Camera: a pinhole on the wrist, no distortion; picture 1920 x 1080 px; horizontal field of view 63.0 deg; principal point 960.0 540.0 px. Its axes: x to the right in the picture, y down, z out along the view. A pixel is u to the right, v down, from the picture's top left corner.
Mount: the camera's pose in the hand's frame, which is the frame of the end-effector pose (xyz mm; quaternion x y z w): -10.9 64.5 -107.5 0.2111 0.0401 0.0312 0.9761
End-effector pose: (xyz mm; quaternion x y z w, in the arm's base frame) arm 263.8 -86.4 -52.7 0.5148 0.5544 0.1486 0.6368
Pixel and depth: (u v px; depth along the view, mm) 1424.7 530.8 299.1
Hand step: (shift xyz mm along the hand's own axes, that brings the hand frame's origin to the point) 104.8 -52.7 157.5
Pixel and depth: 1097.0 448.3 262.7
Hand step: 36.7 -55.3 123.1
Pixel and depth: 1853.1 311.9 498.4
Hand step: 320.5 -183.5 296.3
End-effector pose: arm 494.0 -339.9 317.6 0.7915 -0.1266 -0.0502 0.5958
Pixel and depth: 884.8 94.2 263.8
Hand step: 3.9 -112.8 101.6
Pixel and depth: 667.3 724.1 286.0
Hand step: -39.4 -26.3 169.5
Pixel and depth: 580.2 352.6 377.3
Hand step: -65.4 -138.2 222.2
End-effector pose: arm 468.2 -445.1 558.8 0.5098 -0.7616 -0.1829 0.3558
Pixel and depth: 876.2 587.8 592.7
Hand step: 11.0 -164.3 440.0
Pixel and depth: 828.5 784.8 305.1
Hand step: -10.6 -19.1 190.9
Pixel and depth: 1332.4 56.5 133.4
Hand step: 34.7 -25.1 -5.6
